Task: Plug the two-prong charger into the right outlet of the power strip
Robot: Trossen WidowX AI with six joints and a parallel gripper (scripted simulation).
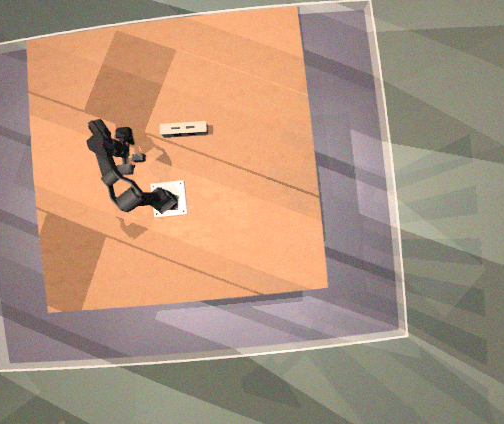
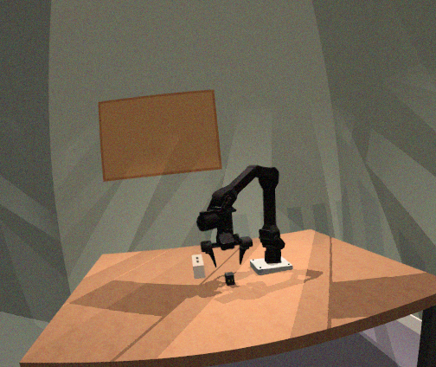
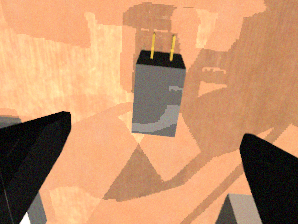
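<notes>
Now: the charger 5 cm below my gripper tip and 2 cm to the left of it.
</notes>
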